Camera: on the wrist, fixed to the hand. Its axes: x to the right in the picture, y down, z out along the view.
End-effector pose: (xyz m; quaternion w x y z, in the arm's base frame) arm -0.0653 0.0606 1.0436 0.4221 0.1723 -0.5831 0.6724
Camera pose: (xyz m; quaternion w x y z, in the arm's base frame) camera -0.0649 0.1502 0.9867 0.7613 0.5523 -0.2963 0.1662
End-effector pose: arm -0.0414 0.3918 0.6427 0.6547 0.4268 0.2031 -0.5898
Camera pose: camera 0.0172 0.4730 0.6075 0.0436 0.1402 0.4311 -0.8903
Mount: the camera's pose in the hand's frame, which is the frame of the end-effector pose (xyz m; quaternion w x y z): -0.0086 0.0393 -0.0982 0.7010 -0.0003 -0.0239 -0.7127
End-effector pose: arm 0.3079 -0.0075 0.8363 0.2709 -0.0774 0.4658 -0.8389
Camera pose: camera 0.2926 0.0532 0.7506 0.3969 0.4064 -0.2651 0.7791
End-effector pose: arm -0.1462 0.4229 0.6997 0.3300 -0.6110 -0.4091 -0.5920
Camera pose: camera -0.1554 0.3172 0.7023 0.2006 0.1510 0.7300 0.6357
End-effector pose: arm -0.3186 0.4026 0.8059 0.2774 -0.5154 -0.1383 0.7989
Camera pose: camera -0.2393 0.3594 0.7501 0.7604 -0.2437 -0.4712 0.3746
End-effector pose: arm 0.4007 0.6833 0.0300 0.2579 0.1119 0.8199 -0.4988
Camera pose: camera 0.3947 0.7887 0.0410 0.1551 0.5179 -0.6485 0.5359
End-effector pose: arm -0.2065 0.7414 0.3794 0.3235 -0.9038 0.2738 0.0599
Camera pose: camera -0.2415 0.6595 0.4371 0.2757 -0.8274 -0.4600 -0.1669
